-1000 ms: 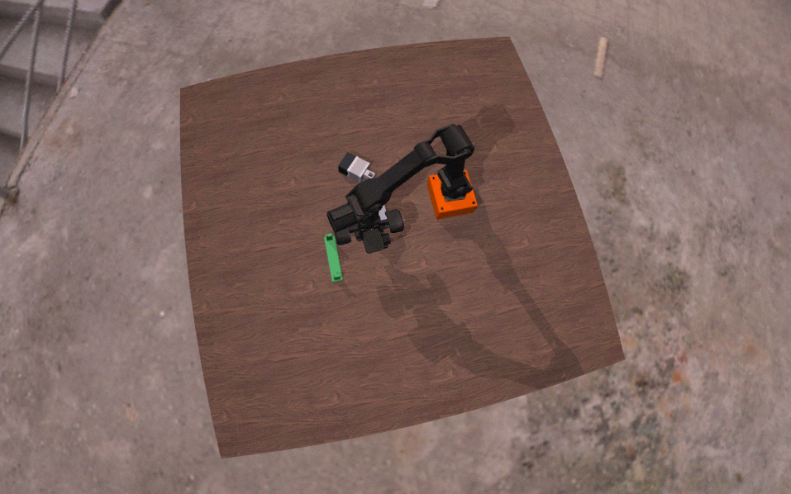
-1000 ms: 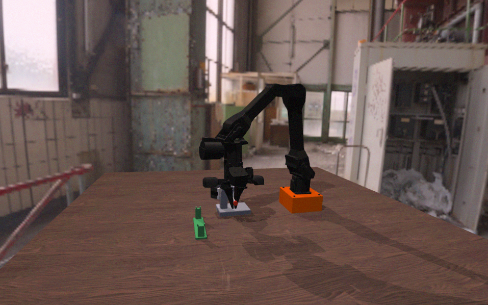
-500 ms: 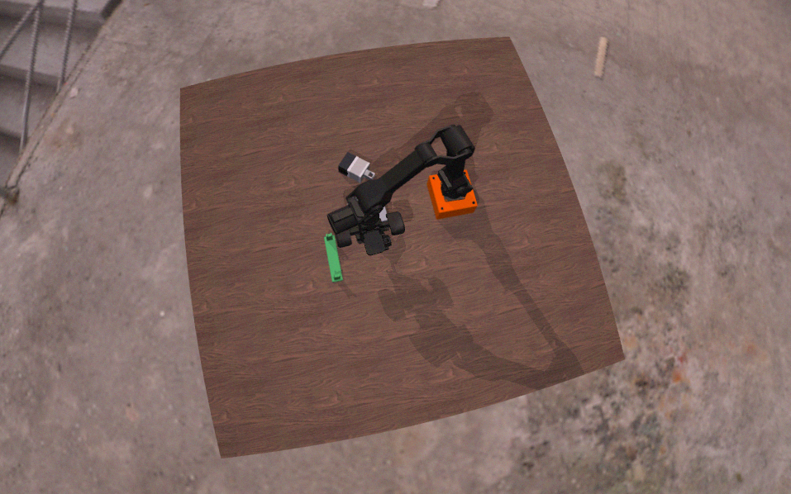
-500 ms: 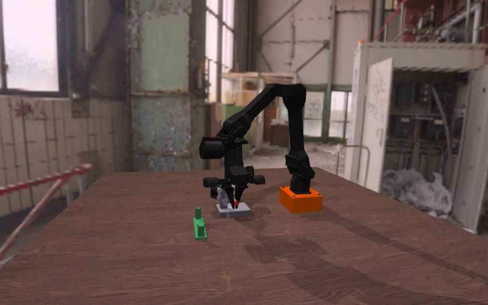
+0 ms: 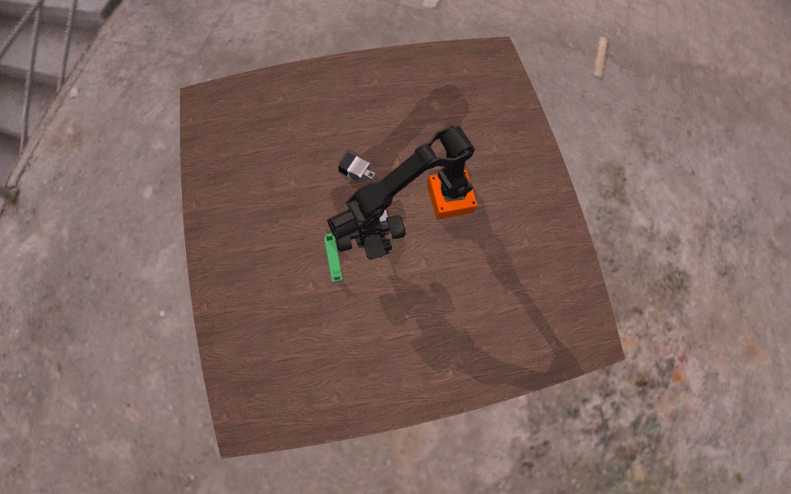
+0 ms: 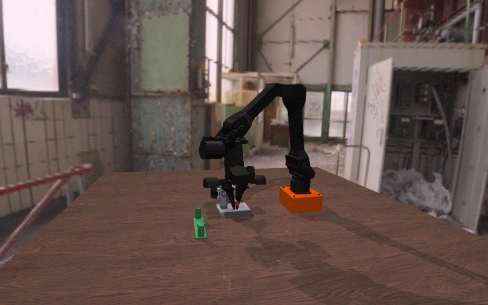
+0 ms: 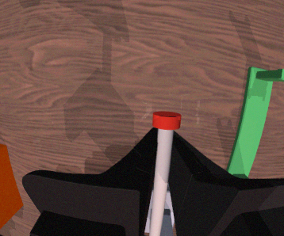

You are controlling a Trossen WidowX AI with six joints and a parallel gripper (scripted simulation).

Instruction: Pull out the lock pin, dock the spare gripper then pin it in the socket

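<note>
Right now the green stand is 110 mm ahead of my gripper tip and 30 mm below it. The rest, counted from my gripper tip: grey mount (120 mm to the right, 10 mm below); spare gripper (10 mm behind, 270 mm to the right, 30 mm below).
</note>
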